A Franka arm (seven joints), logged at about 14 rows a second.
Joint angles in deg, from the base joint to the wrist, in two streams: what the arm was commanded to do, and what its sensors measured. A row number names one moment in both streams.
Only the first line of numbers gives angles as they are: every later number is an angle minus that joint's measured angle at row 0.
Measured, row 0:
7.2, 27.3, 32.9, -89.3, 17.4, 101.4, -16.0
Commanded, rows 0 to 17:
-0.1, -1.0, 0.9, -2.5, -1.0, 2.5, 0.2
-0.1, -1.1, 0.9, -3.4, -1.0, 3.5, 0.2
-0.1, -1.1, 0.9, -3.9, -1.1, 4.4, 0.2
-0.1, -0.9, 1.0, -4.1, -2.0, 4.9, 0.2
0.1, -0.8, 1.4, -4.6, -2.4, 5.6, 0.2
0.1, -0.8, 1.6, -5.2, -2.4, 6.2, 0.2
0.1, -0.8, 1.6, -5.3, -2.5, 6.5, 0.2
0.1, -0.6, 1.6, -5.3, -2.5, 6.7, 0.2
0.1, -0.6, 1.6, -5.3, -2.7, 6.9, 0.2
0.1, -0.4, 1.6, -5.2, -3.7, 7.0, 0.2
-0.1, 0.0, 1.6, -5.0, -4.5, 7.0, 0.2
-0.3, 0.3, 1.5, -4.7, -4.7, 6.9, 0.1
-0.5, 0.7, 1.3, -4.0, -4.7, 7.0, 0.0
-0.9, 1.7, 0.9, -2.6, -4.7, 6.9, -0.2
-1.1, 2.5, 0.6, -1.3, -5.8, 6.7, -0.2
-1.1, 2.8, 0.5, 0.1, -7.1, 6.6, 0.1
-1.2, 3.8, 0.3, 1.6, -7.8, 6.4, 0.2
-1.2, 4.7, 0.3, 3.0, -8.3, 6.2, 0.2
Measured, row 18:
-1.3, 1.2, 0.2, -1.8, -6.0, 6.6, 0.0
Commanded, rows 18 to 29:
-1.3, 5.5, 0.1, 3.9, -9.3, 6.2, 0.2
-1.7, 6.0, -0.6, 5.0, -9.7, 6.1, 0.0
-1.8, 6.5, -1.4, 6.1, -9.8, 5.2, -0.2
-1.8, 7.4, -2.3, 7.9, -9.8, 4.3, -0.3
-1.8, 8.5, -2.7, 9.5, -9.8, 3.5, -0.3
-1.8, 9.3, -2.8, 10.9, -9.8, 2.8, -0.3
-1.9, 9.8, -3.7, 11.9, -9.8, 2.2, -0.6
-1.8, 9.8, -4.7, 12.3, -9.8, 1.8, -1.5
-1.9, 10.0, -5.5, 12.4, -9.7, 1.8, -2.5
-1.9, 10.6, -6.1, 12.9, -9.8, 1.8, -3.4
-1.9, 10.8, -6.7, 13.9, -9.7, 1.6, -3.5
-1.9, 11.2, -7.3, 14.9, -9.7, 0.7, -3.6
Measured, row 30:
-2.4, 9.1, -6.3, 10.8, -8.5, 3.0, -2.3
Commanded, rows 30 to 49:
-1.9, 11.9, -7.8, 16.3, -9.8, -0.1, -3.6
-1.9, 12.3, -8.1, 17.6, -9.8, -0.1, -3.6
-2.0, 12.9, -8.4, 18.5, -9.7, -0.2, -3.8
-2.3, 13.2, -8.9, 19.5, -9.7, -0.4, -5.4
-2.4, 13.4, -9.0, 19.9, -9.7, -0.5, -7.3
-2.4, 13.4, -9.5, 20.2, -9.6, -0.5, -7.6
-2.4, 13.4, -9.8, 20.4, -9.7, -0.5, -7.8
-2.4, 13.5, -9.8, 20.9, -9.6, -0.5, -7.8
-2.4, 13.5, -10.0, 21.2, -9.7, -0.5, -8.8
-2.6, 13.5, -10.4, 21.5, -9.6, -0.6, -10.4
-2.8, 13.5, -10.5, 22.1, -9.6, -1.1, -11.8
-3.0, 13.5, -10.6, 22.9, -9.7, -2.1, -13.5
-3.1, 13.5, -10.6, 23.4, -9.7, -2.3, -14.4
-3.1, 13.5, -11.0, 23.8, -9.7, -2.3, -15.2
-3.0, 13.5, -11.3, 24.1, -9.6, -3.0, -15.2
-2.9, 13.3, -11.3, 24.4, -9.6, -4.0, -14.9
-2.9, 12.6, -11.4, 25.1, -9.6, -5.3, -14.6
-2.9, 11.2, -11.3, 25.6, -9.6, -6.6, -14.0
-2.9, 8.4, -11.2, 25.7, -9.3, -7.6, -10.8
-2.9, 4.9, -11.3, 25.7, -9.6, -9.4, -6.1
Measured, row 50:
-3.3, 10.9, -11.0, 25.0, -8.6, -5.7, -12.1
